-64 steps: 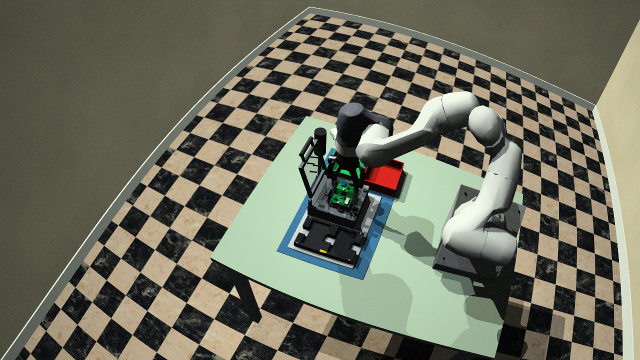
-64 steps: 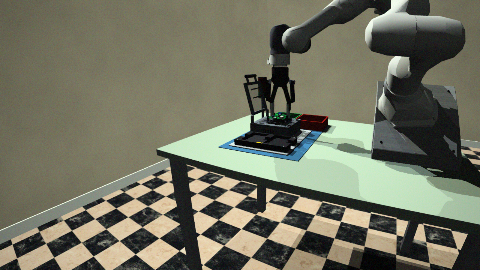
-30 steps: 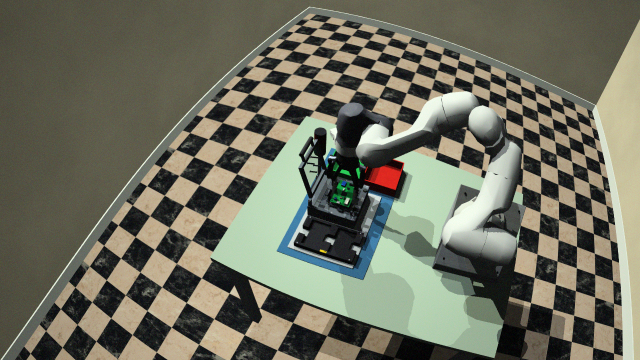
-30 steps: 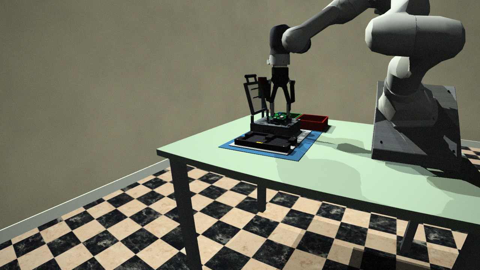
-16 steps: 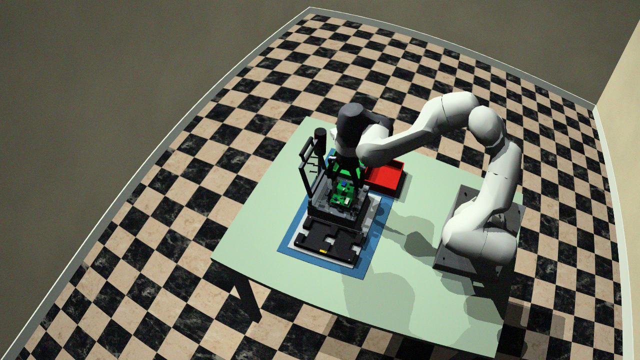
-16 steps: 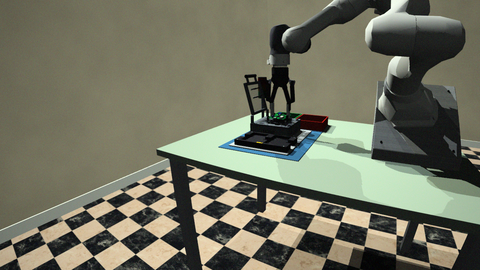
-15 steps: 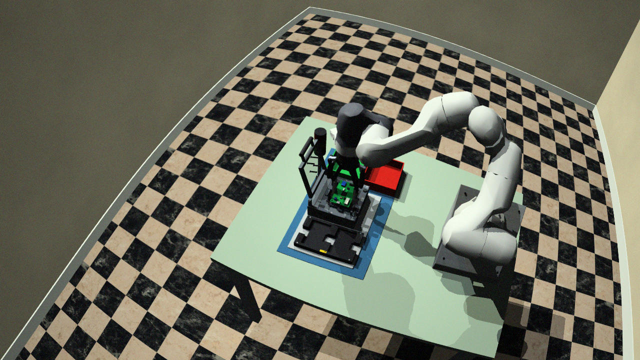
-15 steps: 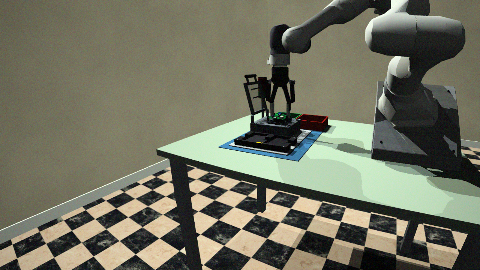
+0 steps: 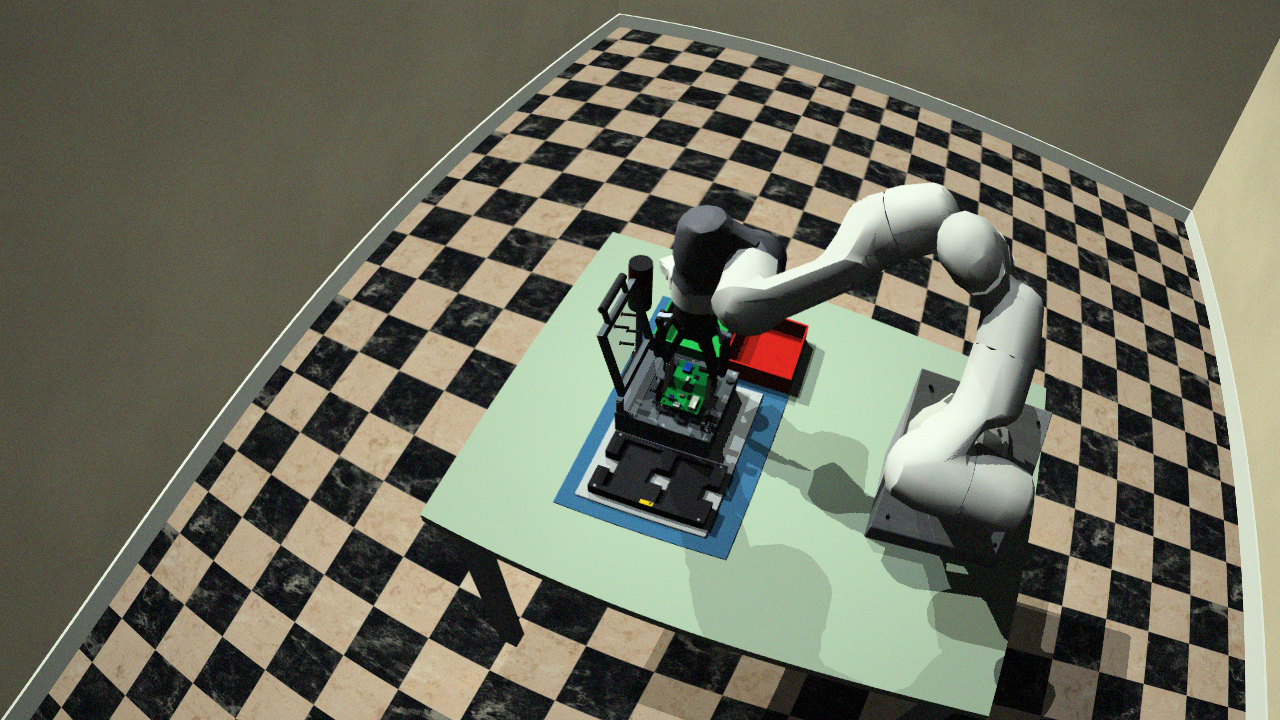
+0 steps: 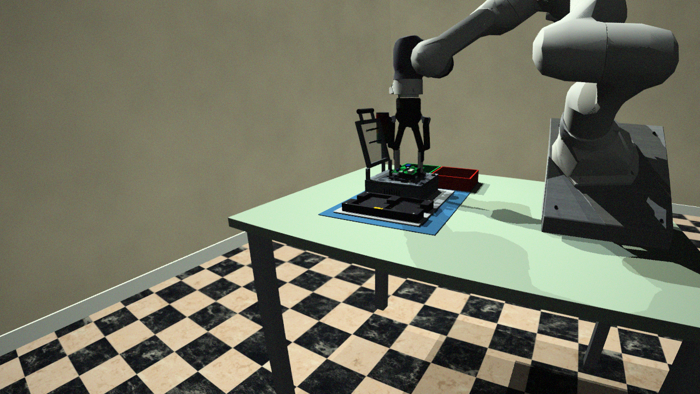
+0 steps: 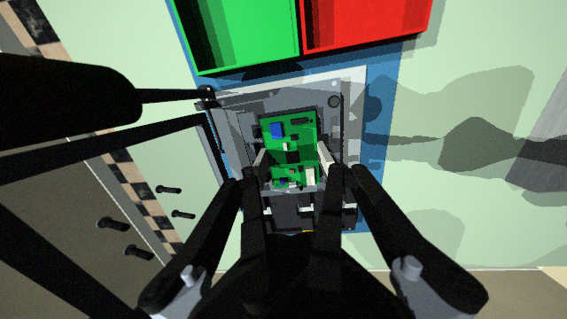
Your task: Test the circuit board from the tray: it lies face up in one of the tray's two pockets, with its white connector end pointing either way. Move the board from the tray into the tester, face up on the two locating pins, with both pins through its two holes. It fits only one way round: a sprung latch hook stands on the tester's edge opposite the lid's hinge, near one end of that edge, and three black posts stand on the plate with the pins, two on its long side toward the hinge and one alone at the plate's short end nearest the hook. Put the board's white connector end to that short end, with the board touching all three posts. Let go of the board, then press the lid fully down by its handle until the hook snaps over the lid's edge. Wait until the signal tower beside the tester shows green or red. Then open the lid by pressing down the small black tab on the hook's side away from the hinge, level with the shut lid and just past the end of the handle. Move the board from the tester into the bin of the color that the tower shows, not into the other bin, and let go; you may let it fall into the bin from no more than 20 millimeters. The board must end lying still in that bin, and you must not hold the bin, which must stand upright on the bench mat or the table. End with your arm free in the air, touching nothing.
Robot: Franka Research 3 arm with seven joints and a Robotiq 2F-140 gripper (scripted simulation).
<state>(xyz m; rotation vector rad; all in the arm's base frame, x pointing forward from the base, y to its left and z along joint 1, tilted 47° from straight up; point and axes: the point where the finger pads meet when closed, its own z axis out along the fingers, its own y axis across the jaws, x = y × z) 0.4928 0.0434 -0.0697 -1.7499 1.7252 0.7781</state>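
My gripper is now 2 cm above the green circuit board. The rest, counted from my hand: tester plate: 1 cm ahead, 1 cm to the left, 4 cm below; then tester lid: 13 cm ahead, 8 cm above; then green bin: 5 cm ahead, 20 cm to the right, 9 cm below.
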